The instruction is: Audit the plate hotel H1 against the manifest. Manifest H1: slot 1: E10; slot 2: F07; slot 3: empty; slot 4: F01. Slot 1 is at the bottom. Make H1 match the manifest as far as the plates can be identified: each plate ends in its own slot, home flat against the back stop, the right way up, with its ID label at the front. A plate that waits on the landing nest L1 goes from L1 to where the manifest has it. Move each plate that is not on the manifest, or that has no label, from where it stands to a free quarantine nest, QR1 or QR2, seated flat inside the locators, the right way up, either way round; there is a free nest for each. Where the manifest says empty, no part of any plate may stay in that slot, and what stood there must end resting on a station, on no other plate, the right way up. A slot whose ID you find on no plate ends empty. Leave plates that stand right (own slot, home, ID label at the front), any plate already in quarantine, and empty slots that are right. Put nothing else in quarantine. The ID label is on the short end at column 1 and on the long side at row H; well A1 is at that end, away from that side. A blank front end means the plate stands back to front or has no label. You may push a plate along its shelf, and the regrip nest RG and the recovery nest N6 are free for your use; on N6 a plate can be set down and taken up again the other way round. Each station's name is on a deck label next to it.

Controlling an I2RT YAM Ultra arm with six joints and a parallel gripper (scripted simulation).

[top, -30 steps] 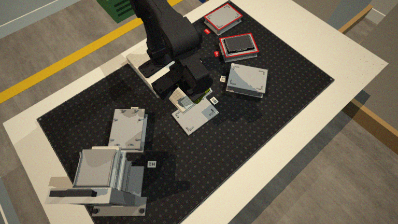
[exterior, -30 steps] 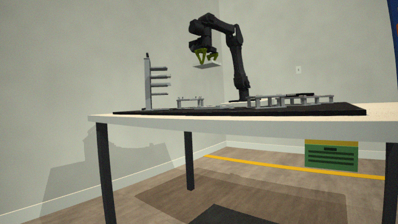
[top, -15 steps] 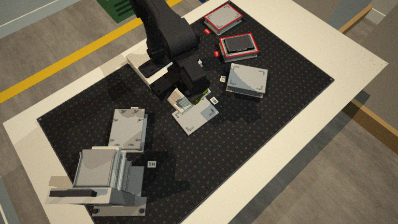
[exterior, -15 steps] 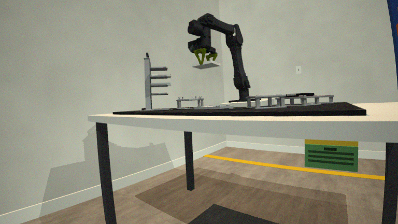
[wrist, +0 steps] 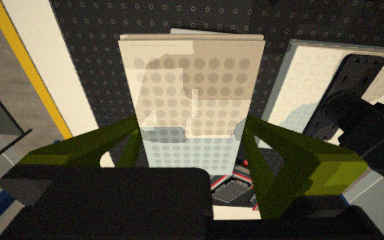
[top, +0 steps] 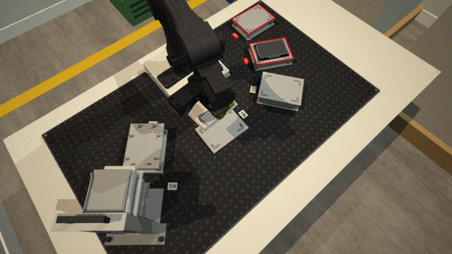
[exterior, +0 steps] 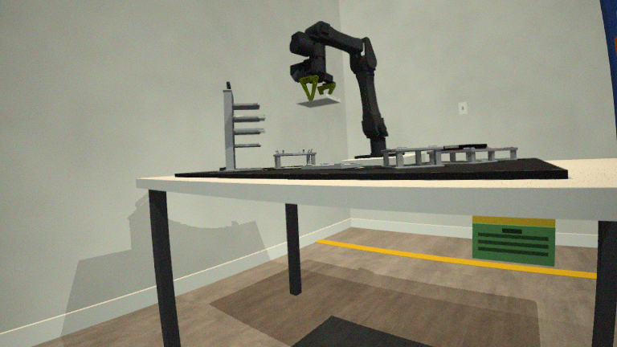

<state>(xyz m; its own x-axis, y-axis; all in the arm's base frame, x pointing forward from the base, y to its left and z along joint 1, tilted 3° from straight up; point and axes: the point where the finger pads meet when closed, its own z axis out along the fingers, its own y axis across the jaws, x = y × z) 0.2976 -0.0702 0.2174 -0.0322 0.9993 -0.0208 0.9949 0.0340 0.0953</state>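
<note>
The regrip nest lies 120 mm behind my hand, 220 mm to the right of it and 180 mm below it. Also, from my hand: recovery nest N6: 10 mm behind, 40 mm to the left, 230 mm below; A1 mark: 50 mm ahead, 110 mm to the left, 220 mm below; white well plate: right at my hand.
</note>
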